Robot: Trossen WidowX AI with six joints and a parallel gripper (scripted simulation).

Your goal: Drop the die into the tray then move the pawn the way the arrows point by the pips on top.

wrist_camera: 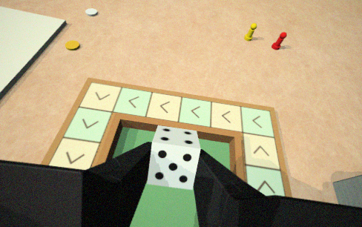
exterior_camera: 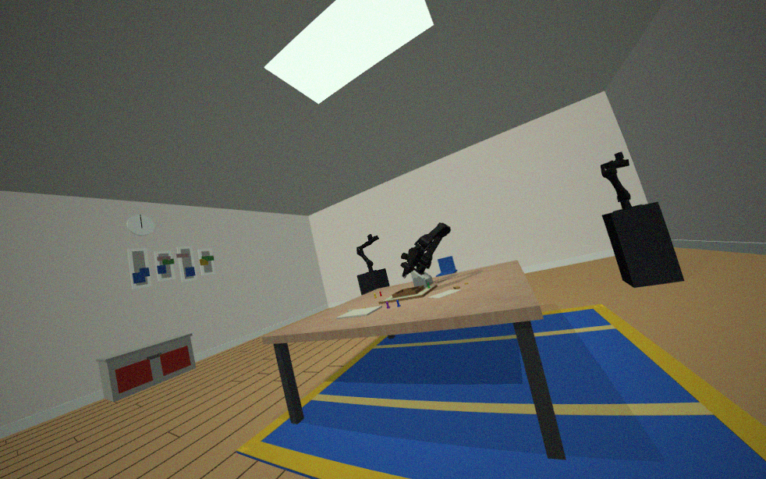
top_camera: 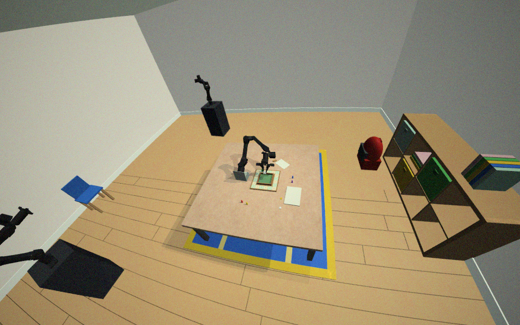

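Now: gripper tip 11 cm to the right of the green pawn, 10 cm above it and 8 cm past it. From my gripper tip the other things lie so: green felt dice tray (12 cm below); white die (right at my gripper tip).
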